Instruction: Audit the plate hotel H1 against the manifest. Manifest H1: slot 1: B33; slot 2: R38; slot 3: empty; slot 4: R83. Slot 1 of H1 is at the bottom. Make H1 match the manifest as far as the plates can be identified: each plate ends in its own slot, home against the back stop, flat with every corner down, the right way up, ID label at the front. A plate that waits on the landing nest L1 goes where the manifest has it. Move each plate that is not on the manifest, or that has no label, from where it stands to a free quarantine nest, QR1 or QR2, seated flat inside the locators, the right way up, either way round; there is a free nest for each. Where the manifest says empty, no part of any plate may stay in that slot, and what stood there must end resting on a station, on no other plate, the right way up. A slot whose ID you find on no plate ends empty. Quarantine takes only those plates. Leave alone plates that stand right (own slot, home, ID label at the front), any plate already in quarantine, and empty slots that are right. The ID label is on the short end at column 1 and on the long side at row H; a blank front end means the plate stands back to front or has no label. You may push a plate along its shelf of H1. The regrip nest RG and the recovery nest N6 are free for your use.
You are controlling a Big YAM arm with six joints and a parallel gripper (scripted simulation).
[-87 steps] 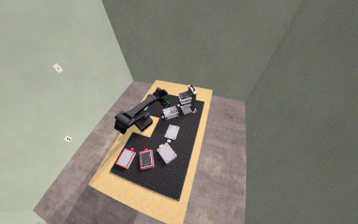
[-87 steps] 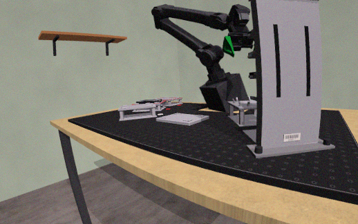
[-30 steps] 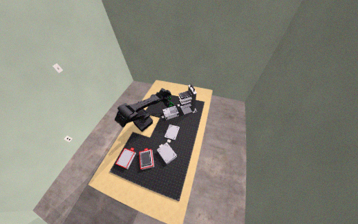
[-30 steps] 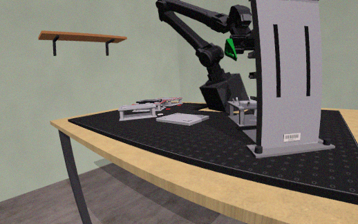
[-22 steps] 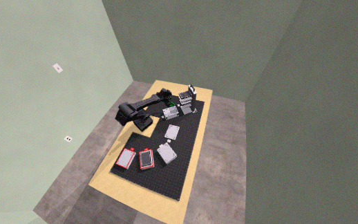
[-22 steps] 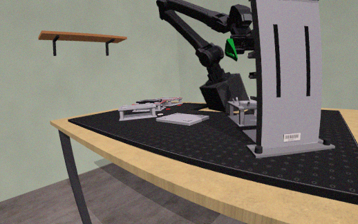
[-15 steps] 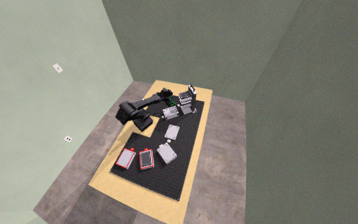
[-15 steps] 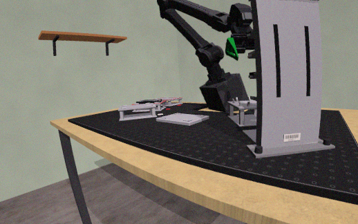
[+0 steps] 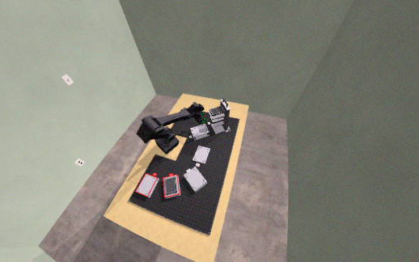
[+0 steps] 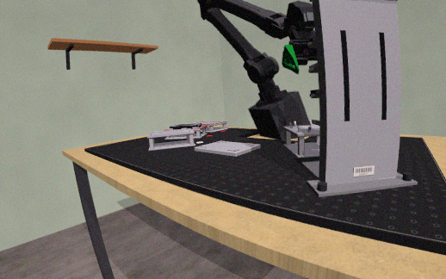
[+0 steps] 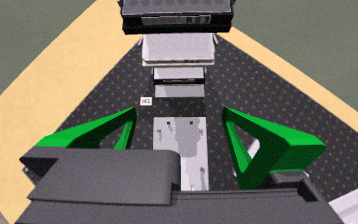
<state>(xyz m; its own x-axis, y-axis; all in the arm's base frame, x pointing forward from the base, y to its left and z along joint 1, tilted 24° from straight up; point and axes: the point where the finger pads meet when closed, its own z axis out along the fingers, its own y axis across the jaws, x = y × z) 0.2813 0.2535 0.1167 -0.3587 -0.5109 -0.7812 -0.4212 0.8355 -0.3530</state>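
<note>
Right now my hand is 11 cm short of the pale plate, 6 cm to the right of it and 1 cm above it. Round my hand: dark plate: 11 cm ahead, 6 cm to the left, 6 cm below; H1 tag: 2 cm ahead, 12 cm to the left, 21 cm below; grey back panel: 18 cm ahead, 9 cm to the left, 6 cm below.
</note>
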